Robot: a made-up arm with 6 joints.
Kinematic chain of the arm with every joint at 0, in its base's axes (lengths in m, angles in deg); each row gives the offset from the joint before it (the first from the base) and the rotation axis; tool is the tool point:
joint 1: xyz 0 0 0.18 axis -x
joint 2: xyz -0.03 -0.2 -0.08 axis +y
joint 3: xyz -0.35 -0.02 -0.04 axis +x
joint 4: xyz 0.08 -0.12 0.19 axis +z
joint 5: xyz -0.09 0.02 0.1 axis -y
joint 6: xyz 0 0.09 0.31 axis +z
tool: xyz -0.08 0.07 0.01
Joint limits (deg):
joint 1: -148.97..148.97
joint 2: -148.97..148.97
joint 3: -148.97..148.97
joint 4: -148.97..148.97
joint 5: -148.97..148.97
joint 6: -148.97..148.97
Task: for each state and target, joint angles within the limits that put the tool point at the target. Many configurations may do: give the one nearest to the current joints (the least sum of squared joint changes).
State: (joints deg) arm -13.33 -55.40 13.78 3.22 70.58 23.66
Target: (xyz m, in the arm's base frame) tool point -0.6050 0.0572 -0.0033
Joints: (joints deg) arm -16.86 -37.20 5.97 -35.53 75.93 16.95
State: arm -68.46 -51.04 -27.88 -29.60 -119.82 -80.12
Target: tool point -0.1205 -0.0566 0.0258
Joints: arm -67.44 -54.72 -30.00 -26.58 -104.58 -75.55
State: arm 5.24 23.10 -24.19 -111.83 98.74 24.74
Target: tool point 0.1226 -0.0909 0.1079
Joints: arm -0.45 34.37 -24.01 -134.06 93.44 16.94
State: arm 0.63 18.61 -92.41 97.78 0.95 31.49
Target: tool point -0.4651 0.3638 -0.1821
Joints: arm 10.32 2.87 -129.01 85.11 -7.70 23.72
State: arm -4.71 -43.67 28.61 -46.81 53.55 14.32
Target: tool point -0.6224 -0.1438 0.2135
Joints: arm -3.18 -37.56 26.72 -51.38 52.74 13.17
